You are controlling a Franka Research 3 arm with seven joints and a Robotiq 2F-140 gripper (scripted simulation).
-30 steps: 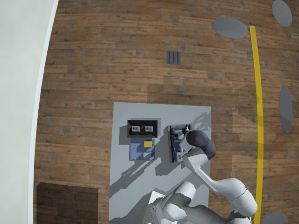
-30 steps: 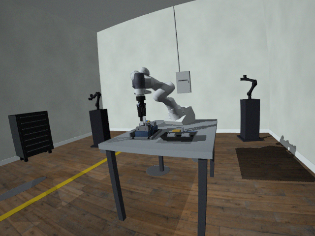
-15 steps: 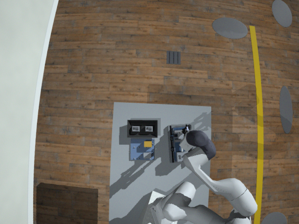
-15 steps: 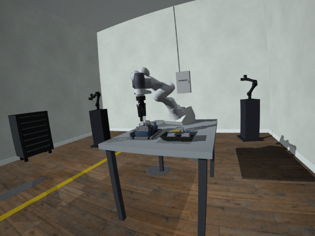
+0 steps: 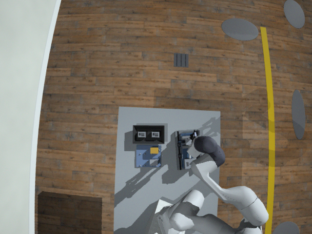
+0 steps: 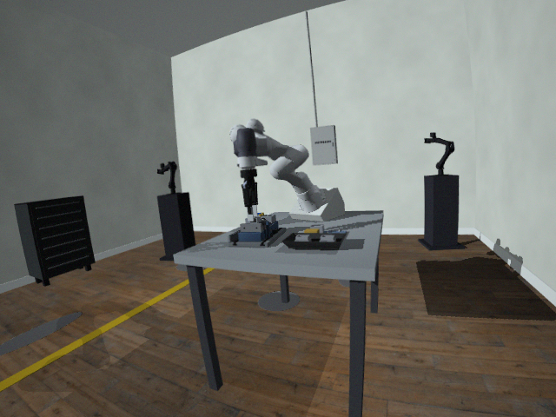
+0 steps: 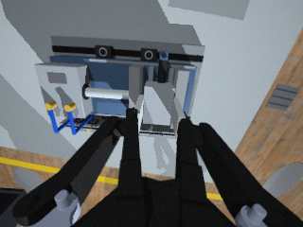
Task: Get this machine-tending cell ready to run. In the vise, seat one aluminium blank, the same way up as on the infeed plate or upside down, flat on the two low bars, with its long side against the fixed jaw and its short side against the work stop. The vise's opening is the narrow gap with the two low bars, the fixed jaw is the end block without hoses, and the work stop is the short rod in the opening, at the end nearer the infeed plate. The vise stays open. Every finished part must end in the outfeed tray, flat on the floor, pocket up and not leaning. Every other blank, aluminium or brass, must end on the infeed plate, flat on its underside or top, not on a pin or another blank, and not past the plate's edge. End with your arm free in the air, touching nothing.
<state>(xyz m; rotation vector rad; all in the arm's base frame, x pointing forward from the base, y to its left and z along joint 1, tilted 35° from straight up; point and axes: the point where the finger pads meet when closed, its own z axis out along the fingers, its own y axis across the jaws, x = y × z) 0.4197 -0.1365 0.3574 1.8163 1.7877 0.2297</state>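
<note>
Now: the vise 70 mm behind my hand, 10 mm to the left of it and 100 mm below it. Also, from my hand: brass blank (20 mm behind, 260 mm to the left, 110 mm below).
</note>
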